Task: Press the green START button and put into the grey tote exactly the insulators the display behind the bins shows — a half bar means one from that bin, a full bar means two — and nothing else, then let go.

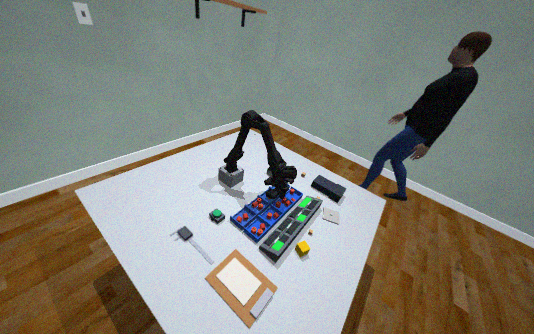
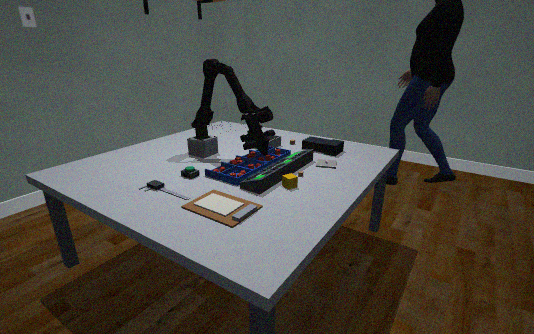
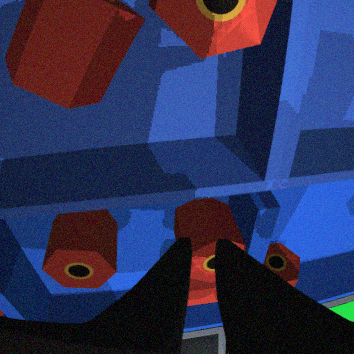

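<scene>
My gripper (image 3: pixel 201 248) (image 1: pixel 280 193) (image 2: pixel 258 149) is down inside the far end of the blue bins (image 1: pixel 236 221) (image 2: pixel 214 173) and is shut on a red hexagonal insulator (image 3: pixel 205 219). The insulator stands on the floor of a compartment next to the display. Two more red insulators (image 3: pixel 81 247) (image 3: pixel 282 261) flank it, and others lie in the compartment beyond the blue wall (image 3: pixel 105 175). The display (image 1: pixel 285 228) (image 2: pixel 279 172) behind the bins shows three green bars (image 1: pixel 305 202) (image 1: pixel 301 217) (image 1: pixel 277 245). The green START button (image 1: pixel 216 213) (image 2: pixel 189 169) sits left of the bins. A grey tote (image 2: pixel 275 141) shows just behind the gripper.
A dark box (image 1: pixel 328 187) (image 2: pixel 322 145), a white tile (image 1: pixel 330 215), a yellow cube (image 1: pixel 302 248) (image 2: pixel 289 181), a clipboard (image 1: pixel 240 281) and a small tool (image 1: pixel 185 232) lie on the table. A person (image 1: pixel 408 139) (image 2: pixel 415 99) walks past the table's right side.
</scene>
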